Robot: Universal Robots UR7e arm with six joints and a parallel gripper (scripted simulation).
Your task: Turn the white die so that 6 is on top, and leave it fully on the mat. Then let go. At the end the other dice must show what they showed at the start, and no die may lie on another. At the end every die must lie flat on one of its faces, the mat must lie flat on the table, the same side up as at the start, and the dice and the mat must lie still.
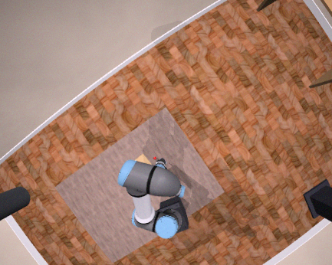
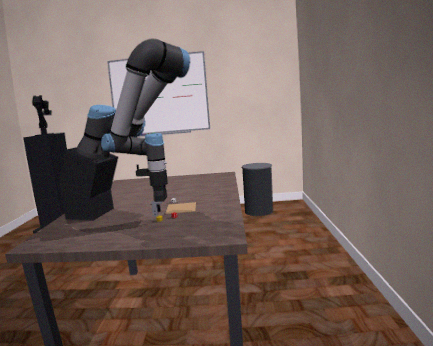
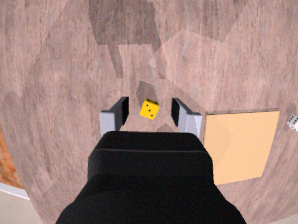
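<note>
Right now the yellow die is 10 mm ahead of my hand and 40 mm below it. Also, from my hand: white die: 270 mm to the left, 40 mm below; red die: 70 mm ahead, 40 mm to the left, 40 mm below; tan mat: 70 mm ahead, 170 mm to the left, 50 mm below.
</note>
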